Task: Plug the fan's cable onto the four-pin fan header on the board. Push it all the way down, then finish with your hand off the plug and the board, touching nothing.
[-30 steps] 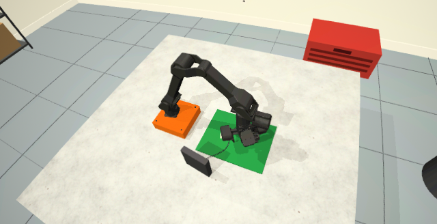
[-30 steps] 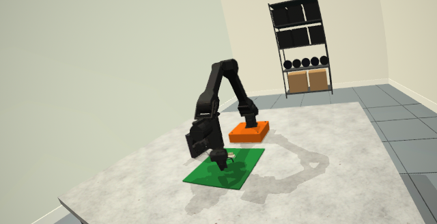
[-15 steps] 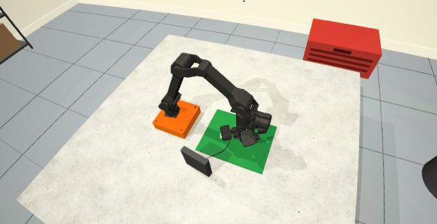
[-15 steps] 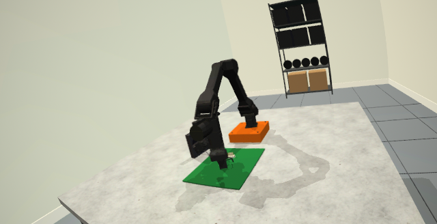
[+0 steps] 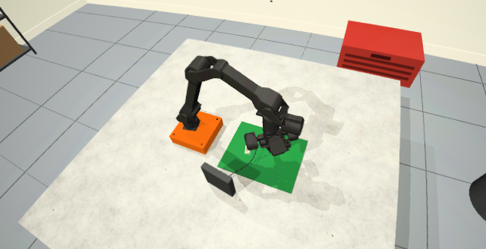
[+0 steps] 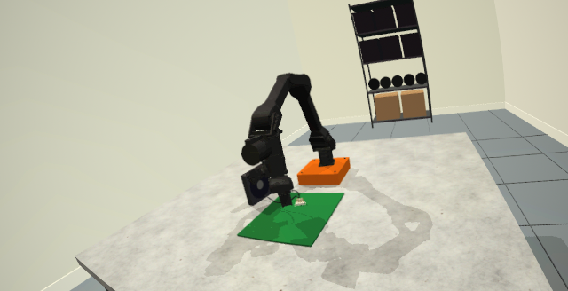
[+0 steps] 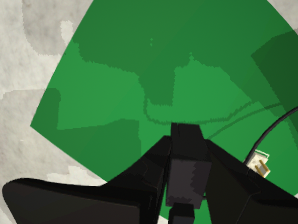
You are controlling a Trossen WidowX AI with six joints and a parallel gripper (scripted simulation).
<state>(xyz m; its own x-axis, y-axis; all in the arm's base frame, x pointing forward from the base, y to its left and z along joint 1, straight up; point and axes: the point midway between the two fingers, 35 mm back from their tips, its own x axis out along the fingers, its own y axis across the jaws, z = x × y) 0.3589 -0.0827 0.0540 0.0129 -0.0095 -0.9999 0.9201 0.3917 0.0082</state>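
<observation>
The pale fan header lies 100 mm behind my gripper tip, 20 mm to the left of it and 70 mm below it. The rest, counted from my gripper tip: black plug: 10 mm to the left, 10 mm above; then green board: 30 mm behind, 10 mm to the left, 80 mm below; then black fan: 160 mm behind, 140 mm to the right, 10 mm below.
</observation>
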